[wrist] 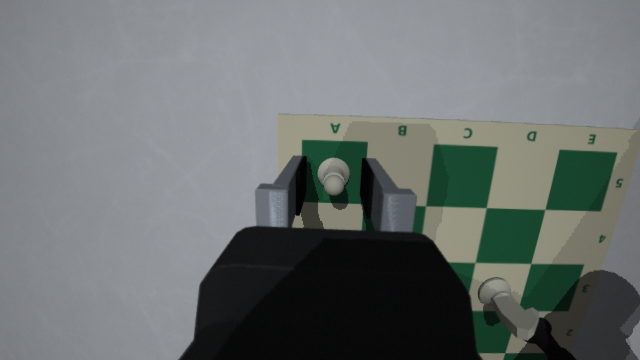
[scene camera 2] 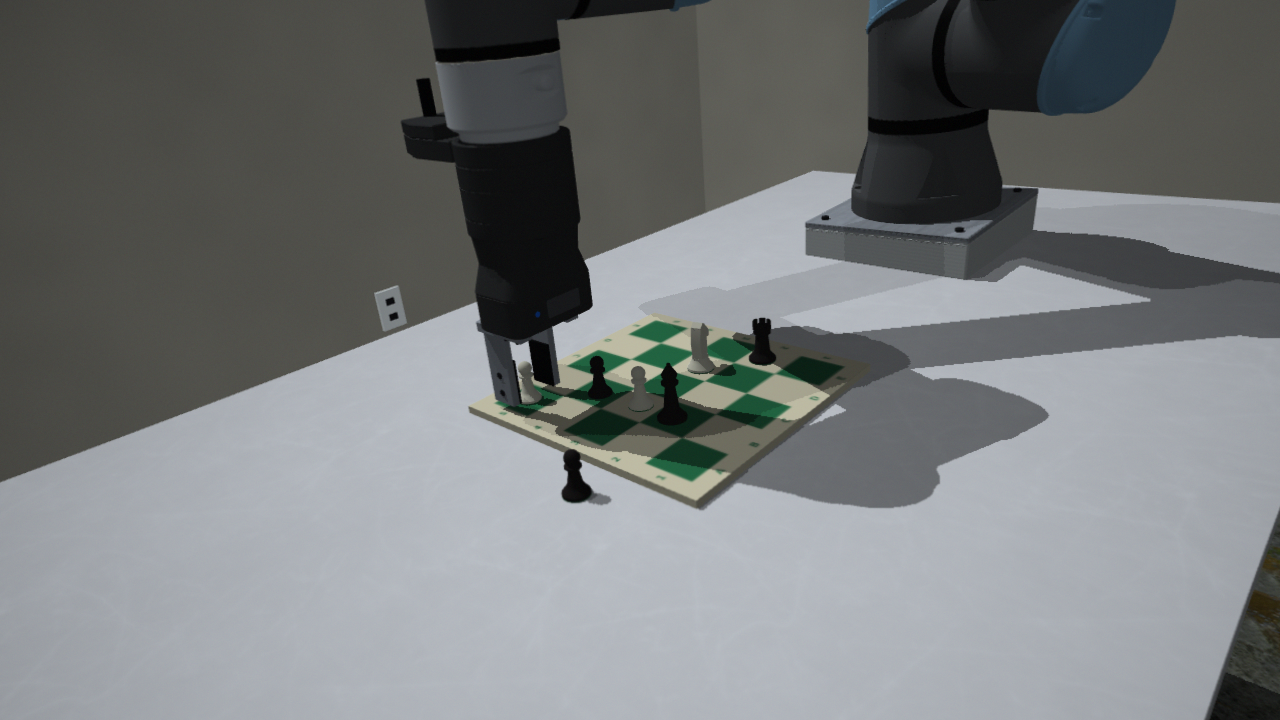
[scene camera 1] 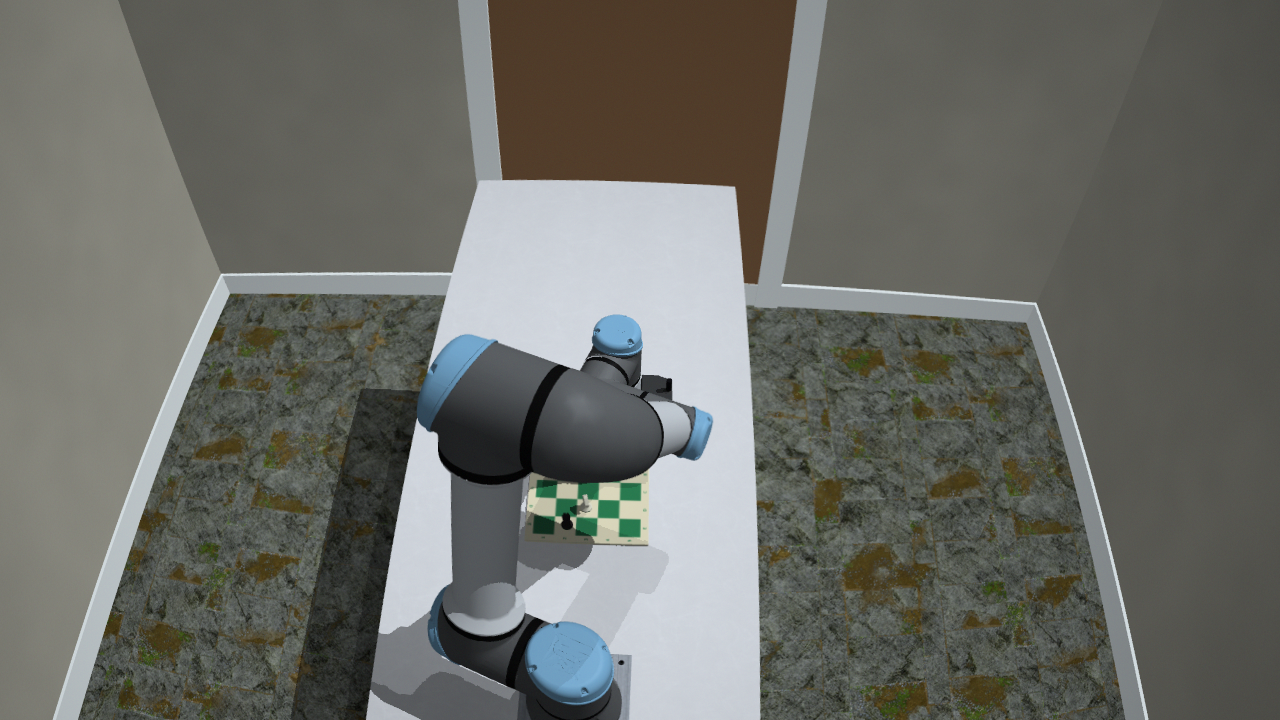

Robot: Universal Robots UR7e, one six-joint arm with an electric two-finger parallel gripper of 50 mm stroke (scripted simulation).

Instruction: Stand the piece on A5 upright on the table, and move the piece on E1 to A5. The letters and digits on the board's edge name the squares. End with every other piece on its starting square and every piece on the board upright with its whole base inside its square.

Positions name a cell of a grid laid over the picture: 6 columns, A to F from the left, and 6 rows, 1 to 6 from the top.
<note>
In view: my gripper (scene camera 2: C4), a black pawn (scene camera 2: C5) and a white pawn (wrist: D3).
My gripper is seen too in the wrist view (wrist: D3).
</note>
